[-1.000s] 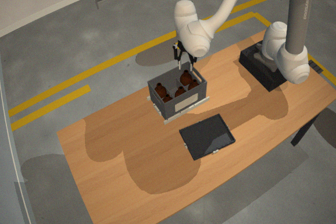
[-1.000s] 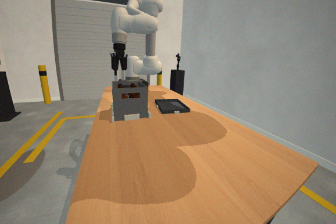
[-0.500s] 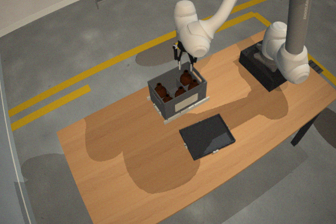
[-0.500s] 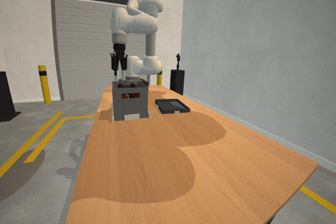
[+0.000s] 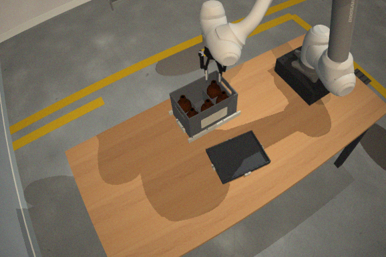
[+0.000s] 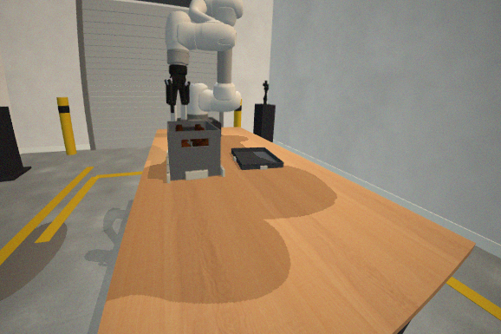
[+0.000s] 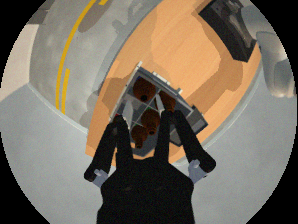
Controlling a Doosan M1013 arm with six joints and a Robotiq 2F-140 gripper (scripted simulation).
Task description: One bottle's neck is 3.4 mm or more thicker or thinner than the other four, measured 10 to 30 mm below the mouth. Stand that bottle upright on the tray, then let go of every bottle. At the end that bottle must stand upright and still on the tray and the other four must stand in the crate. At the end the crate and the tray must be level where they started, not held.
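Right now my hand is 13 cm above the grey crate, 9 cm short of it and 3 cm to the right of it. The rest, counted from my hand: dark tray: 33 cm to the left, 20 cm below, 12 cm ahead; then glass bottle: 13 cm below, 10 cm ahead, 7 cm to the left.
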